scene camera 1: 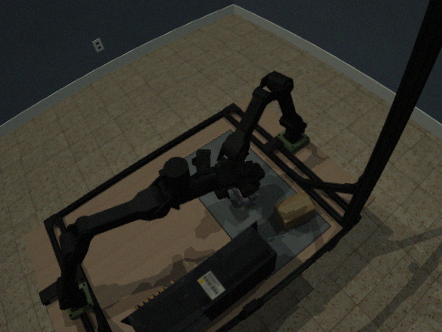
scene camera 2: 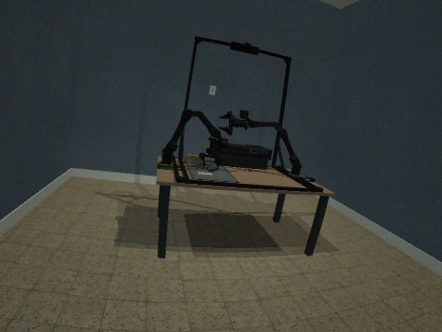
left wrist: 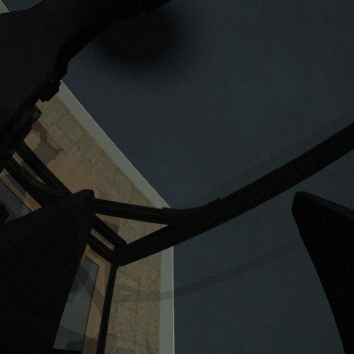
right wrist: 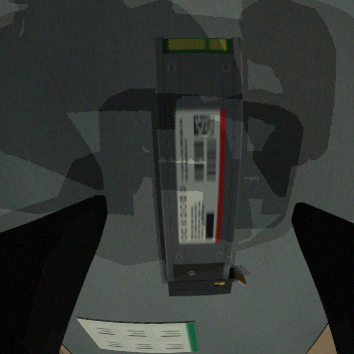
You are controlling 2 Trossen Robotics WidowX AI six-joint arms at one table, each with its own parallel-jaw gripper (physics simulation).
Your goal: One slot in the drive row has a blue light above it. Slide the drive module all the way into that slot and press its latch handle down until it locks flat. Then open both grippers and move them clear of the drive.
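Where they show: left gripper, between the fingertips: (scene camera 1: 247,164) (scene camera 2: 218,122) (left wrist: 198,201); right gripper, between the fingertips: (scene camera 1: 239,192) (scene camera 2: 210,168) (right wrist: 204,209); left arm's base, origin of its link: (scene camera 1: 77,299) (scene camera 2: 295,174); right arm's base, origin of its link: (scene camera 1: 293,136) (scene camera 2: 165,163).
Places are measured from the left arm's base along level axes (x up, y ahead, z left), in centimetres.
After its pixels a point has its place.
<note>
The drive module (right wrist: 197,260) {x -1.5, y 69.8, z 11.1 cm} (scene camera 1: 237,196) {x -2.2, y 68.3, z 7.4 cm}, grey with a white, red-edged label, lies flat on the grey mat (right wrist: 280,310) {x -2.4, y 62.5, z 18.4 cm} (scene camera 1: 227,215) {x -2.5, y 61.2, z 2.8 cm}. In the right wrist view it stands nearly upright in the picture, gold connector at the top. Its small latch handle (right wrist: 240,276) {x -2.1, y 67.1, z 13.1 cm} sticks out at the lower right corner. My right gripper (right wrist: 204,209) {x -1.4, y 69.7, z 7.9 cm} is open above the module, its fingers on either side in that view. My left gripper (left wrist: 198,201) {x 31.8, y 67.4, z -3.8 cm} (scene camera 2: 223,123) {x 31.8, y 67.4, z -3.8 cm} is open and empty, high above the table. The black drive chassis (scene camera 1: 240,265) {x 14.9, y 53.7, z -21.0 cm} (scene camera 2: 250,160) {x 4.0, y 35.4, z -15.9 cm} stands beside the mat; its slot lights do not show.
A yellow-brown box (scene camera 1: 295,210) {x 3.6, y 80.5, z -11.3 cm} sits on the mat near the chassis. A white card with a green edge (right wrist: 145,336) {x -2.3, y 73.6, z 21.4 cm} lies below the module. Orange tabs (scene camera 1: 155,294) {x 14.3, y 29.5, z -16.3 cm} line the chassis side. Both arms overlap above the mat in scene camera 1. A black frame post (scene camera 1: 390,125) {x 49.4, y 92.8, z -23.8 cm} rises at the right.
</note>
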